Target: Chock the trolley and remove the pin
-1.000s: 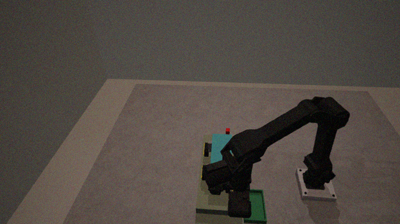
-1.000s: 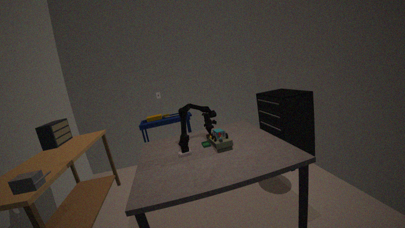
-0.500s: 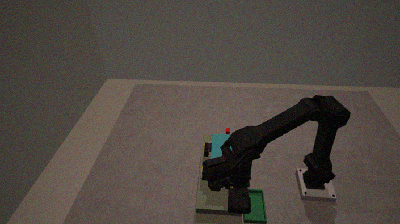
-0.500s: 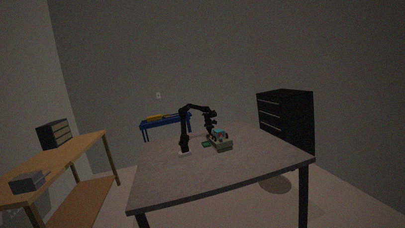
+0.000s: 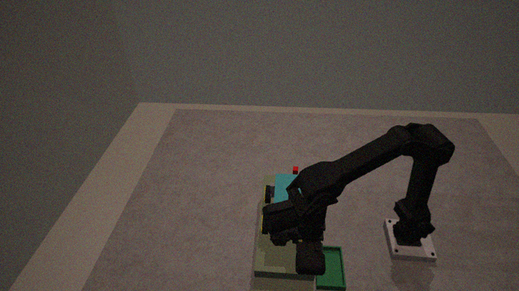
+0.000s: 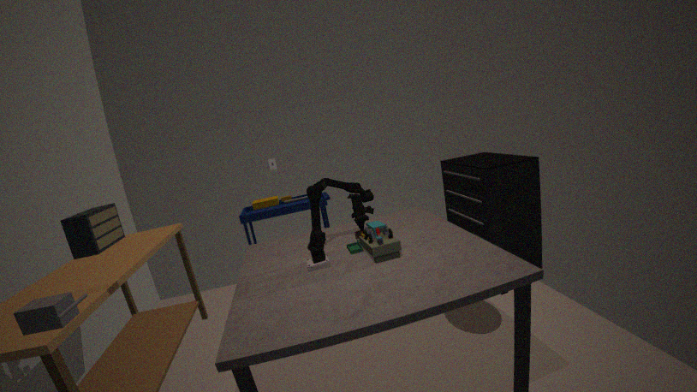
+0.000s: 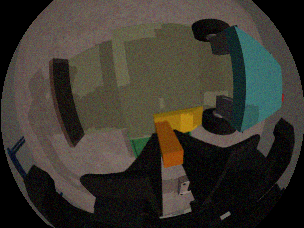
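Now: the yellow chock 2 cm to the right of my gripper tip and 1 cm below it. Round my gripper tip: lower ramp step: 6 cm ahead, 8 cm to the left, 10 cm below; green tray: 6 cm behind, 1 cm to the right, 10 cm below; trolley: 5 cm ahead, 13 cm to the right, 2 cm above.
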